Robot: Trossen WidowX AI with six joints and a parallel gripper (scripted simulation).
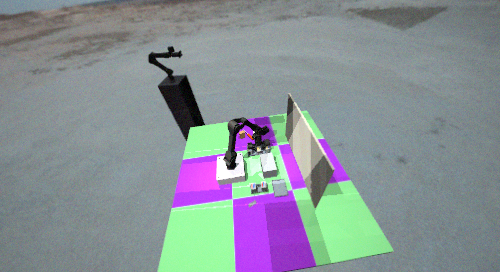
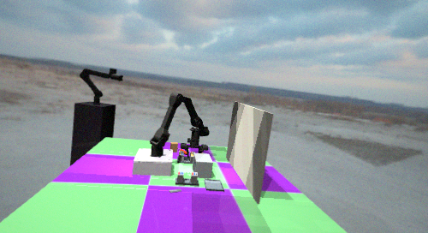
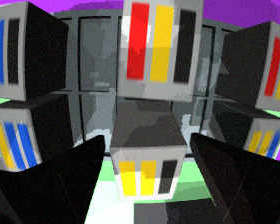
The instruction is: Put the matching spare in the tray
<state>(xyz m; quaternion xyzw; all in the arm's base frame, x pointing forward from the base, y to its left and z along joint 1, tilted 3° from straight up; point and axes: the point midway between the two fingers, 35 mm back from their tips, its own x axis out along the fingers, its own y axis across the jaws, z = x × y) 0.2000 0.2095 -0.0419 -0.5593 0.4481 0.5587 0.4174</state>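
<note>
The flat grey tray lies 330 mm to the right of my gripper tip, 160 mm ahead of it and 20 mm below it. Also, from my gripper tip: mounted grey unit (160 mm to the right, 80 mm ahead, 20 mm above); then tall beige board (320 mm ahead, 200 mm above, 120 mm to the right).
</note>
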